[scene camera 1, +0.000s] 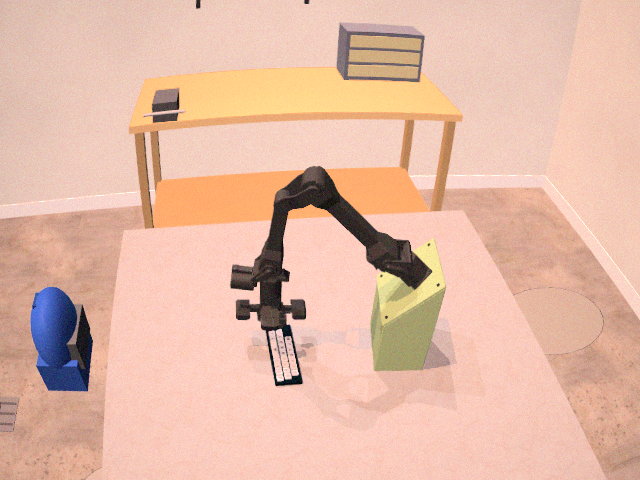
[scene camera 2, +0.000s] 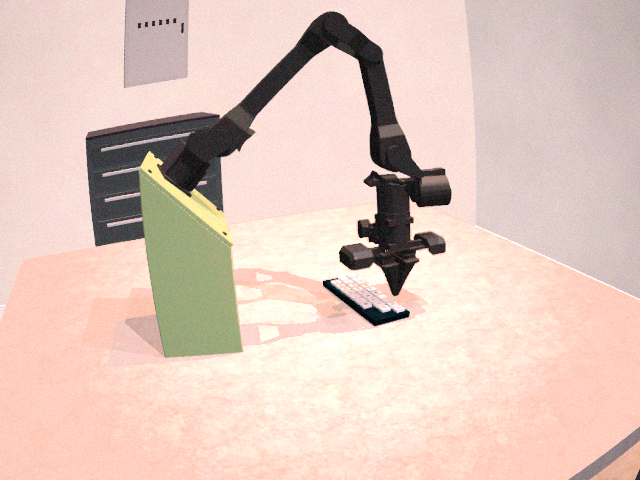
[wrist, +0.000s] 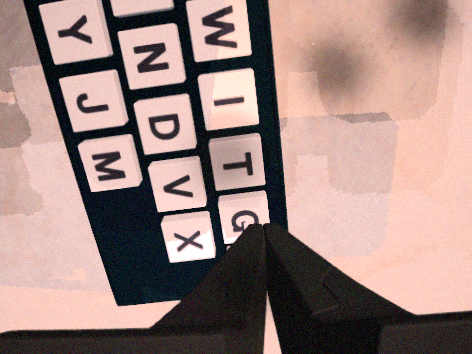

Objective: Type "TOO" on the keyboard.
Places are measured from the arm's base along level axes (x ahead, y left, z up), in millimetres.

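Where they show: gripper, between the fingertips: point(scene camera 1: 270, 330) point(scene camera 2: 395, 295) point(wrist: 262, 236); arm's base, origin of its link: point(scene camera 1: 418, 275) point(scene camera 2: 172, 180).
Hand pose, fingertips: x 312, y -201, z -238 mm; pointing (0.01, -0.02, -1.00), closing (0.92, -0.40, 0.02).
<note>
Things, the pixels of their top centre, and the offset from my fingertips. Level surfaces: height alone.
- dark keyboard, centre of its top: point(scene camera 2: 364, 292) point(scene camera 1: 283, 351) 1 mm back, 76 mm left, 14 mm down
- T key, centre of its top: point(wrist: 237, 164) 2 mm ahead, 20 mm left, 14 mm down
- I key, centre of its top: point(wrist: 228, 100) 8 mm ahead, 39 mm left, 14 mm down
- G key, centre of its top: point(wrist: 245, 220) 5 mm back, 0 mm left, 14 mm down
- table, height of its surface: 32 mm down
The dark keyboard point(scene camera 1: 288, 382) point(scene camera 2: 379, 318) point(wrist: 115, 240) with white letter keys lies flat on the table. In the wrist view, the T key point(wrist: 239, 162) is in the right column, between the I key point(wrist: 228, 100) and the G key point(wrist: 243, 215). The O key does not show in the wrist view. My gripper point(scene camera 2: 396, 292) point(wrist: 262, 236) is shut and empty, pointing down at one end of the keyboard. In the wrist view its tips overlap the lower right part of the G key, below the T key. They appear slightly above the keys. Another key below G is mostly hidden by the fingers.
The green slanted pedestal point(scene camera 1: 405, 330) point(scene camera 2: 193, 289) carries the arm's base. The table point(scene camera 1: 180, 413) point(scene camera 2: 361, 413) bears the pedestal and keyboard. Beyond are a wooden workbench point(scene camera 1: 258, 95) with a drawer box point(scene camera 1: 384, 56), a blue object point(scene camera 1: 54, 325) on the floor, and a dark drawer cabinet point(scene camera 2: 116, 186).
</note>
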